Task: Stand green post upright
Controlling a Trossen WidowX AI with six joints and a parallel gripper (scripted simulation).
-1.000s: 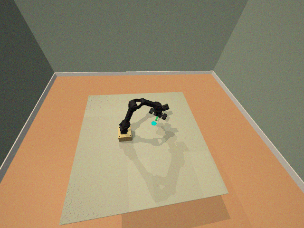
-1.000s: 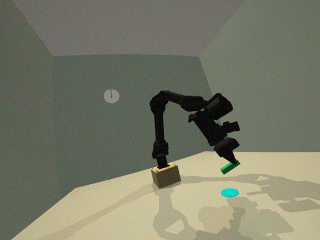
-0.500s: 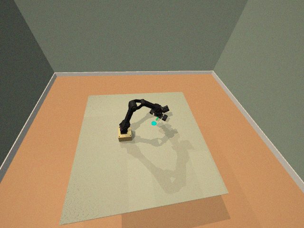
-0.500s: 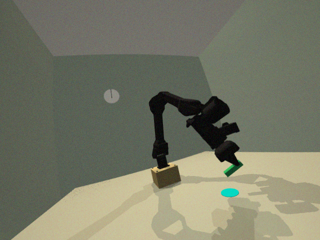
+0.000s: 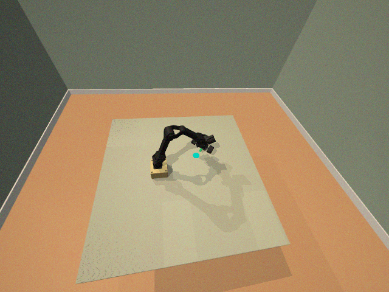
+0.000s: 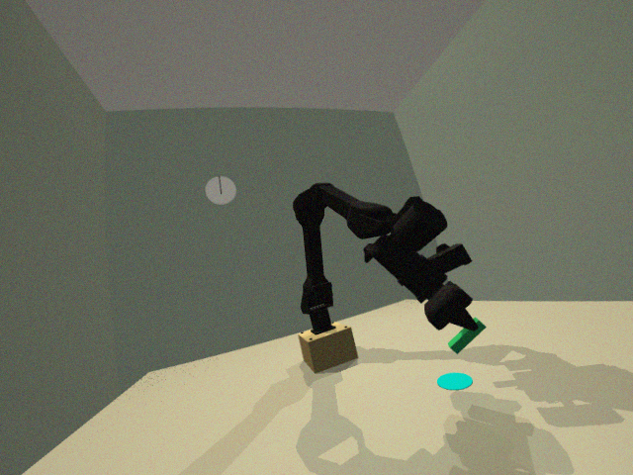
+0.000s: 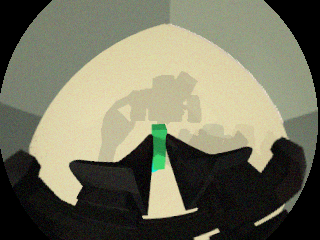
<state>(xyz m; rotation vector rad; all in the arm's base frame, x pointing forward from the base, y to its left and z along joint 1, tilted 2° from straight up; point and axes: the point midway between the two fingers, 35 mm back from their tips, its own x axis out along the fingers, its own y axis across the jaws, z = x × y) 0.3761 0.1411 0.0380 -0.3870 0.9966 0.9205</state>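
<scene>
Now: the cyan circle 10 cm below my gripper tip, 5 cm behind it and 2 cm to the right of it. From my gripper tip the other things lie so: green post: 1 cm to the right, 1 cm below, 1 cm behind.
</scene>
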